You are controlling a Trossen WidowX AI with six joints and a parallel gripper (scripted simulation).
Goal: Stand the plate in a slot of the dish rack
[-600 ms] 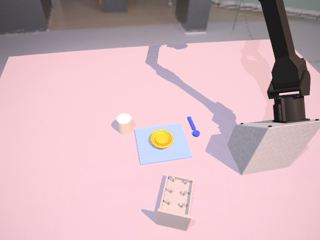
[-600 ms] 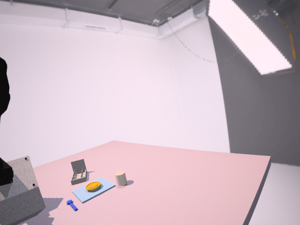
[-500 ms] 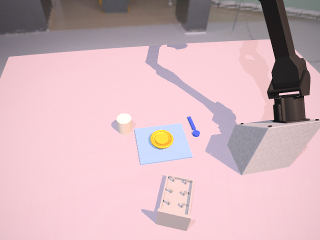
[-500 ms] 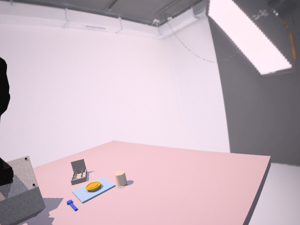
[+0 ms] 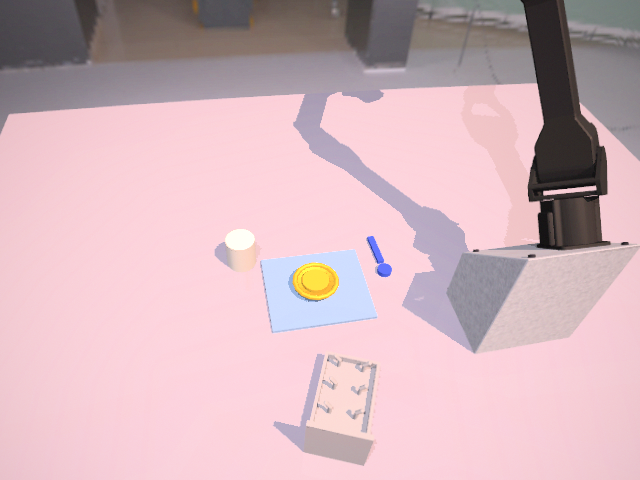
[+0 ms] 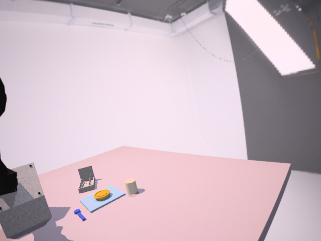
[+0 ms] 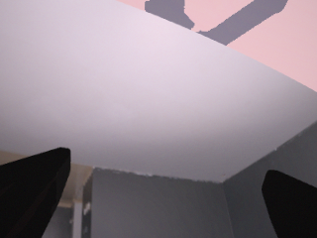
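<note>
My gripper tip is now 46 cm to the right of the yellow plate, 33 cm above it and 29 cm short of it. Round my gripper tip: blue spoon (41 cm to the left, 34 cm below, 18 cm ahead); dish rack (65 cm to the left, 32 cm below, 28 cm ahead); light blue mat (46 cm to the left, 34 cm below, 29 cm ahead).
</note>
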